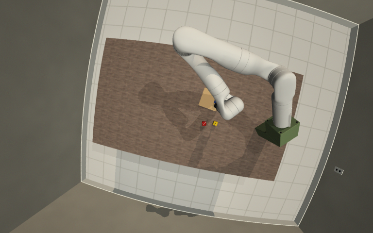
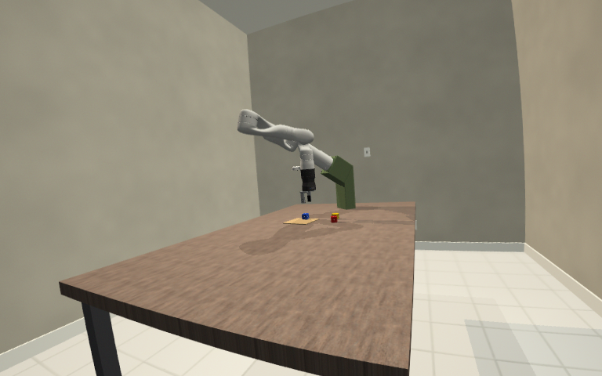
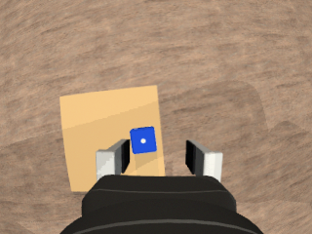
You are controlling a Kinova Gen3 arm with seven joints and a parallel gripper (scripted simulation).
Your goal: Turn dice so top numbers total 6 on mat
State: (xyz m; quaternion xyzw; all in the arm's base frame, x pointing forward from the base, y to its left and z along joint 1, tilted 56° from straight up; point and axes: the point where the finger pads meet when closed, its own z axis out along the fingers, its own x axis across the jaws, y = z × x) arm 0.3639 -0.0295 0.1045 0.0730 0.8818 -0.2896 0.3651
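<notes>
My gripper is now 15 cm to the right of the yellow die, 10 cm above it and 2 cm short of it. The rest, counted from my hand: blue die: 9 cm below, 1 cm to the right, 1 cm ahead; then tan mat: 11 cm below, 6 cm ahead, 2 cm to the right; then red die: 16 cm to the left, 10 cm below, 10 cm ahead.
</notes>
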